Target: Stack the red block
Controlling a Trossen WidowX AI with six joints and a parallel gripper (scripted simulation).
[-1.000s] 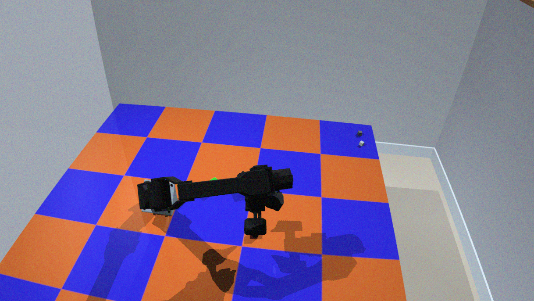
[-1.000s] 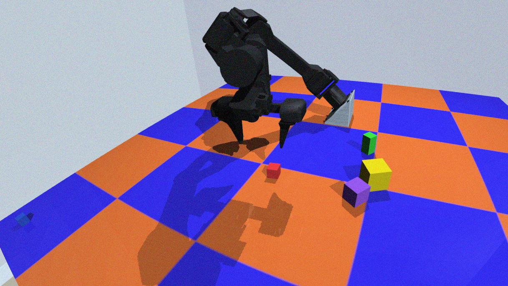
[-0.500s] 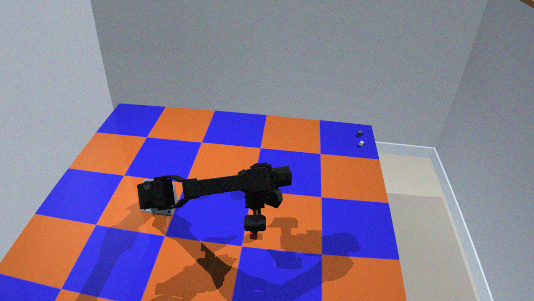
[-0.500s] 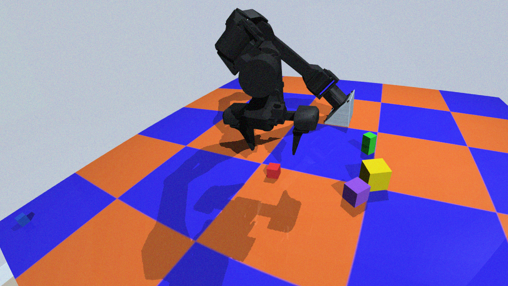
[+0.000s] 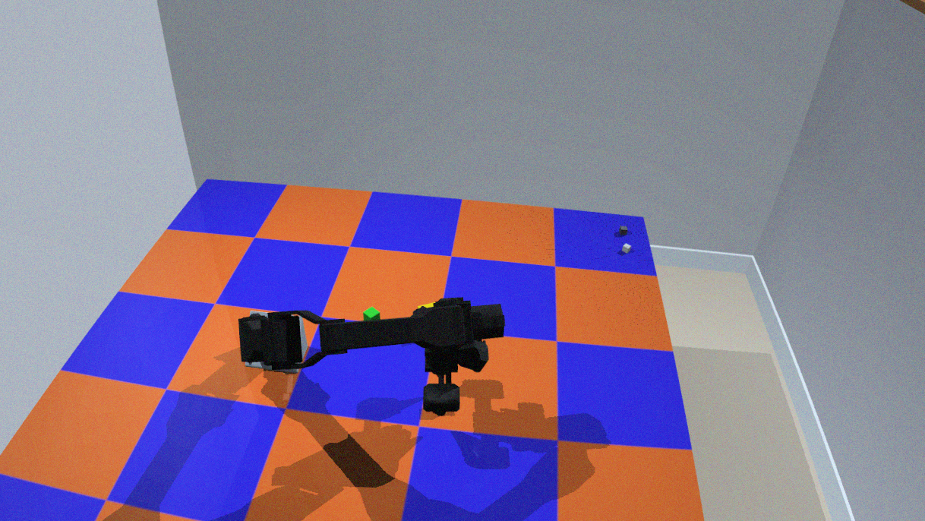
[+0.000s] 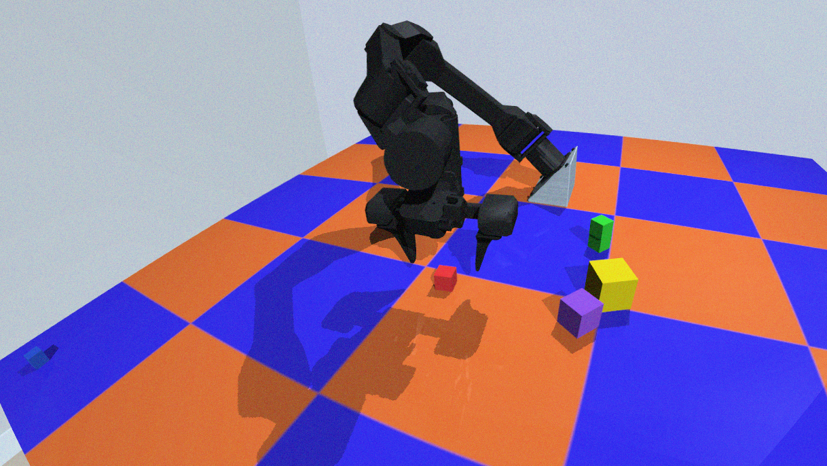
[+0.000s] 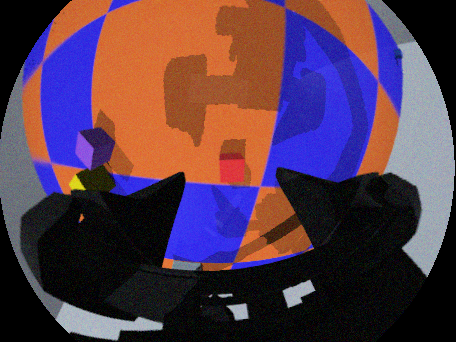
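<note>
My gripper tip is 2 cm above the small red block. Round my gripper tip: yellow cube 7 cm behind, 21 cm to the left, 1 cm below; then small blue block 46 cm ahead, 44 cm to the right, 3 cm below; then purple cube 19 cm to the left, 2 cm below.
</note>
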